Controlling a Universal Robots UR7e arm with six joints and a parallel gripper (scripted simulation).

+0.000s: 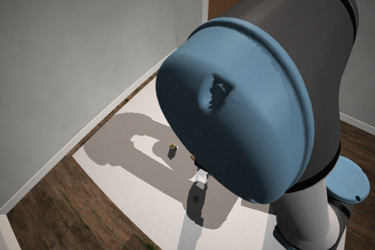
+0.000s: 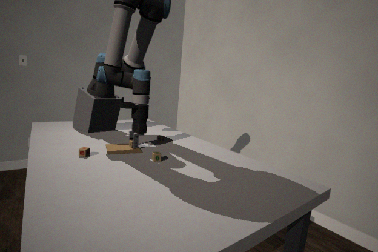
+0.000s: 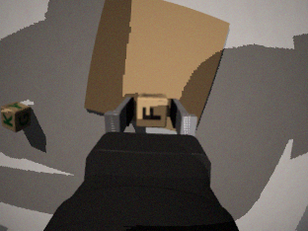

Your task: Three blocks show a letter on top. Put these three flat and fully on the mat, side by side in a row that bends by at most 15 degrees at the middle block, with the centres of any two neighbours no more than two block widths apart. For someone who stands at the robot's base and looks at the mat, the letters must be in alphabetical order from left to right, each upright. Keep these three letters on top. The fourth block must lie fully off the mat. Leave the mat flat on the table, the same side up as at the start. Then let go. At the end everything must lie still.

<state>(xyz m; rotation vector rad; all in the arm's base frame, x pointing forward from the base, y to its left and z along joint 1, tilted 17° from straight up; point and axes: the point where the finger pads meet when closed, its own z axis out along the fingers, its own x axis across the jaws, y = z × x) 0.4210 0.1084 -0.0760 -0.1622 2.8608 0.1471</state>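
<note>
Right now the tan mat is 1 cm ahead of my hand, 5 cm to the right of it and 2 cm below it. The rest, counted from my hand: block: 6 cm ahead, 21 cm to the right, 1 cm below.
</note>
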